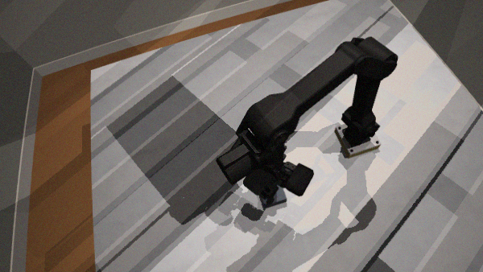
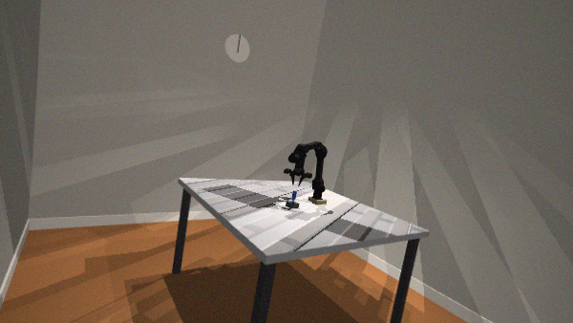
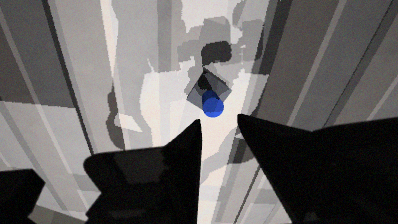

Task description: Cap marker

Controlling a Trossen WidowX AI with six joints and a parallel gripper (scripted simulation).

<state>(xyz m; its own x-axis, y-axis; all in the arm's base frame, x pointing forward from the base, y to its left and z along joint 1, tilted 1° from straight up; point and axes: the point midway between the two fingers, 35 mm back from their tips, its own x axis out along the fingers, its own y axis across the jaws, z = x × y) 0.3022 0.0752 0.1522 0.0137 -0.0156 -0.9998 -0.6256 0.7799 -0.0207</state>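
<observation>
Now: the blue cap 6 cm below my gripper tip. The rest, counted from my gripper tip: dark holder block (13 cm below).
</observation>
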